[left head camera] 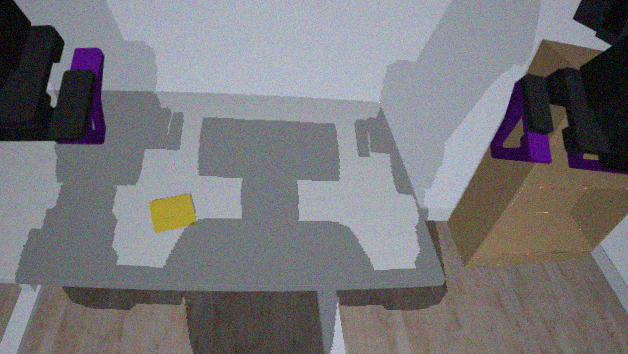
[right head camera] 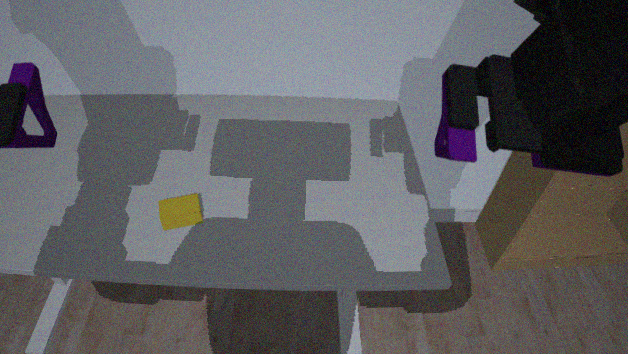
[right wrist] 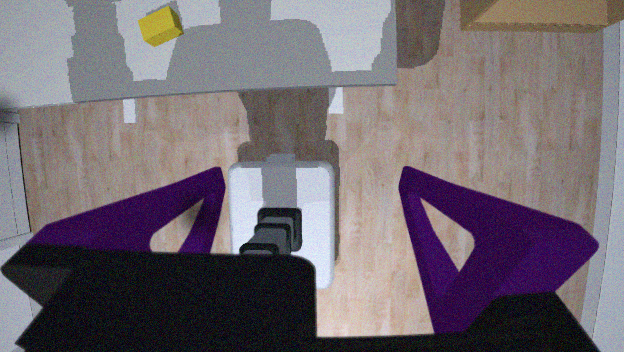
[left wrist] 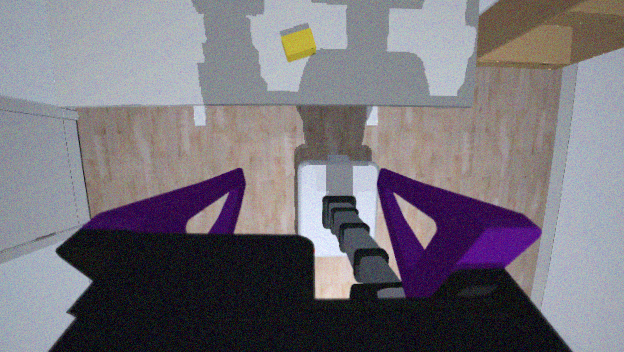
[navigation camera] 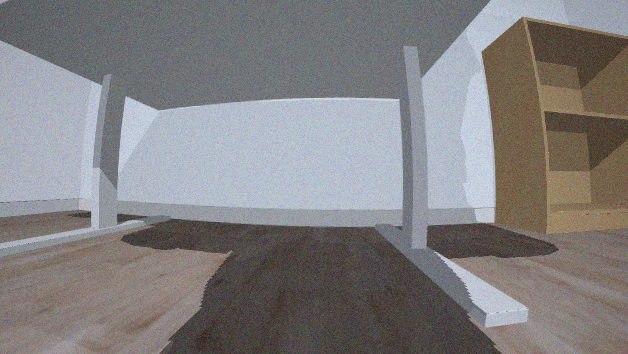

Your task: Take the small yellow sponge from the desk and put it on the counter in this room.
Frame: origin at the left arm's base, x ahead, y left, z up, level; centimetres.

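Seen in the pictures: left gripper, fingertip midpoint: (left head camera: 47,136) (right head camera: 10,141) (left wrist: 311,175); right gripper, fingertip midpoint: (left head camera: 532,156) (right head camera: 486,154) (right wrist: 312,176).
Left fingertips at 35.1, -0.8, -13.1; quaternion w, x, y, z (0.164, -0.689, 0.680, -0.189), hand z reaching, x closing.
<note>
Pixels of each thing's top centre, then the offset from my left fingertips to it, as dx, dy, dz. "spot": a spot on its surface instead. Level surfaces: height alone.
- small yellow sponge at its top centre: (left head camera: 171,207) (right head camera: 179,205) (right wrist: 156,23) (left wrist: 298,41) +37.6, +2.4, -51.4
- light grey desk at its surface level: dz -55.9
- desk leg at a spot on its surface: (navigation camera: 415,150) spot: +53.9, -47.6, -95.1
The small yellow sponge (left head camera: 173,213) (right head camera: 181,212) (left wrist: 298,44) (right wrist: 160,26) lies on the light grey desk (left head camera: 350,245) (right head camera: 340,245) (left wrist: 140,65) (right wrist: 270,60), left of the desk's middle in both head views. My left gripper (left wrist: 311,175) is open and empty, its tips above the floor short of the desk's near edge in the left wrist view. My right gripper (right wrist: 312,176) (left head camera: 560,157) is open and empty too, also clear of the sponge. The counter does not show in these views.
A wooden shelf unit (left head camera: 500,200) (right head camera: 520,200) (navigation camera: 515,125) stands right of the desk. A wall rises behind the desk. A desk leg (navigation camera: 415,150) and its foot (navigation camera: 505,310) stand at the right in the navigation view. My white base (left wrist: 310,215) (right wrist: 320,225) is before the desk.
</note>
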